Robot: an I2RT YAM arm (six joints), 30 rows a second.
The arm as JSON. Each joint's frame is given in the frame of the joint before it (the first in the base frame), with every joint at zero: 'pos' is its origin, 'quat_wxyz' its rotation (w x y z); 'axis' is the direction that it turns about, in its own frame. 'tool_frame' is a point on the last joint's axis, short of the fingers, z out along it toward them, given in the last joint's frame.
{
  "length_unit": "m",
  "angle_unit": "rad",
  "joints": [
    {
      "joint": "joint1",
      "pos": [
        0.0,
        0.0,
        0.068
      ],
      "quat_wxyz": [
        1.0,
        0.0,
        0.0,
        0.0
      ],
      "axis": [
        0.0,
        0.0,
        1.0
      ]
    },
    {
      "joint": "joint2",
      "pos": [
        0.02,
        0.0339,
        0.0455
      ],
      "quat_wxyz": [
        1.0,
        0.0,
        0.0,
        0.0
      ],
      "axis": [
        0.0,
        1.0,
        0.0
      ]
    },
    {
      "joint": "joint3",
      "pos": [
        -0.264,
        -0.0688,
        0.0
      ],
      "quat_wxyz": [
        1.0,
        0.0,
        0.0,
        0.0
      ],
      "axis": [
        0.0,
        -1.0,
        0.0
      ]
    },
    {
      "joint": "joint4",
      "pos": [
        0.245,
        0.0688,
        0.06
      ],
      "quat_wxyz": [
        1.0,
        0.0,
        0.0,
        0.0
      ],
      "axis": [
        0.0,
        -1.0,
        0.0
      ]
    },
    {
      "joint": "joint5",
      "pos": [
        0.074,
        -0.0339,
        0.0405
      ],
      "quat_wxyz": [
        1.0,
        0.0,
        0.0,
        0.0
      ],
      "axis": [
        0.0,
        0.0,
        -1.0
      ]
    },
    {
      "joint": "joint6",
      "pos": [
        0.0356,
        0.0,
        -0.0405
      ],
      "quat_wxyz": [
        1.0,
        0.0,
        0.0,
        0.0
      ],
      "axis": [
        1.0,
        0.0,
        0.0
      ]
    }
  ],
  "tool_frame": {
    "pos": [
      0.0,
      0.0,
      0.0
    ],
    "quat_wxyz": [
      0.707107,
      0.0,
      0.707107,
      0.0
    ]
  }
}
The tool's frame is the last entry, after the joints.
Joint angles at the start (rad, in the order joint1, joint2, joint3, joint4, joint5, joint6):
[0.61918 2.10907 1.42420 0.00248 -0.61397 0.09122]
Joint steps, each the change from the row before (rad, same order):
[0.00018 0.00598 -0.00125 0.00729 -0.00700 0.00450]
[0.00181 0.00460 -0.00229 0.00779 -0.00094 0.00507]
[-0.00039 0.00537 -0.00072 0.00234 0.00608 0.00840]
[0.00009 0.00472 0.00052 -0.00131 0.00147 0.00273]
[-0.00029 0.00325 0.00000 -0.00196 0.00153 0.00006]
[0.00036 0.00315 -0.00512 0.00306 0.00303 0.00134]
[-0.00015 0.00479 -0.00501 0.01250 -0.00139 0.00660]
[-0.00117 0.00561 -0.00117 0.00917 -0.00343 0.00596]
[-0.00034 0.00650 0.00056 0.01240 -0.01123 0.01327]
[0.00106 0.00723 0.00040 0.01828 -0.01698 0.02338]
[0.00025 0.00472 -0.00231 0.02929 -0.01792 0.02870]
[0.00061 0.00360 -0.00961 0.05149 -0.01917 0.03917]
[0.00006 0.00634 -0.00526 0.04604 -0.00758 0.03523]
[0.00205 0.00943 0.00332 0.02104 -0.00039 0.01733]
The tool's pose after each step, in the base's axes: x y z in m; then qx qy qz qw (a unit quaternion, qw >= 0). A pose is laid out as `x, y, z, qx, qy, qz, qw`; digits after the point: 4 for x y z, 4 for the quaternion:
0.3654, 0.2859, 0.1643, -0.3494, 0.7965, 0.4016, 0.2868
0.3651, 0.2868, 0.1622, -0.3483, 0.7967, 0.4031, 0.2856
0.3656, 0.2867, 0.1597, -0.3435, 0.8002, 0.4015, 0.2837
0.3658, 0.2869, 0.1576, -0.3418, 0.8022, 0.4009, 0.2811
0.3660, 0.2868, 0.1560, -0.3409, 0.8037, 0.3998, 0.2792
0.3655, 0.2865, 0.1532, -0.3396, 0.8056, 0.3984, 0.2773
0.3655, 0.2865, 0.1506, -0.3374, 0.8059, 0.4000, 0.2769
0.3663, 0.2865, 0.1485, -0.3352, 0.8059, 0.4022, 0.2762
0.3670, 0.2872, 0.1469, -0.3321, 0.8047, 0.4089, 0.2739
0.3674, 0.2887, 0.1455, -0.3270, 0.8026, 0.4197, 0.2699
0.3680, 0.2899, 0.1453, -0.3208, 0.7986, 0.4324, 0.2689
0.3684, 0.2912, 0.1453, -0.3127, 0.7921, 0.4485, 0.2715
0.3697, 0.2924, 0.1448, -0.3039, 0.7877, 0.4595, 0.2758
0.3708, 0.2944, 0.1433, -0.2995, 0.7862, 0.4639, 0.2773

